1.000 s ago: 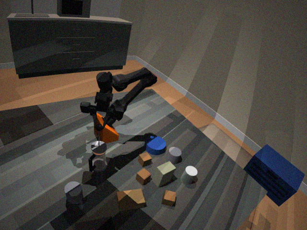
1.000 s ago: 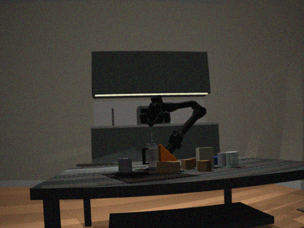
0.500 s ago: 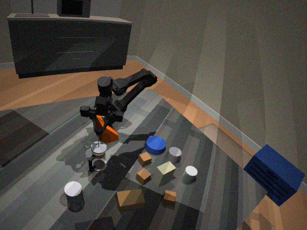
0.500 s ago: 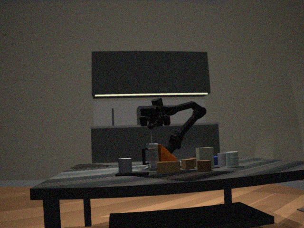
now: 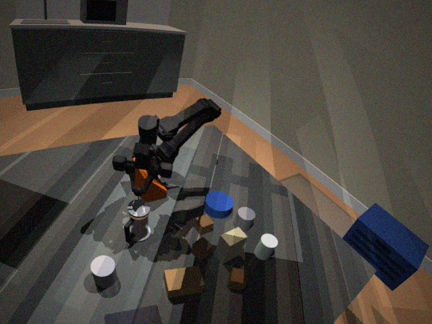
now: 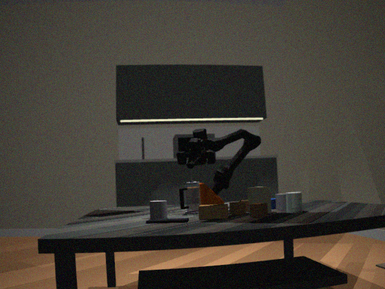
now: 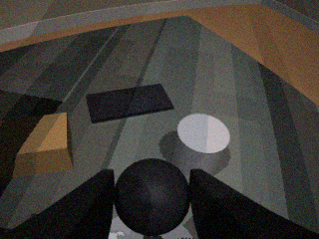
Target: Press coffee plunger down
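My gripper tip is now 110 mm above the coffee press and 10 mm to the left of it. From my gripper tip the other things lie so: blue disc: 360 mm to the left, 200 mm below, 40 mm behind; then pale block: 270 mm to the left, 180 mm ahead, 170 mm below.
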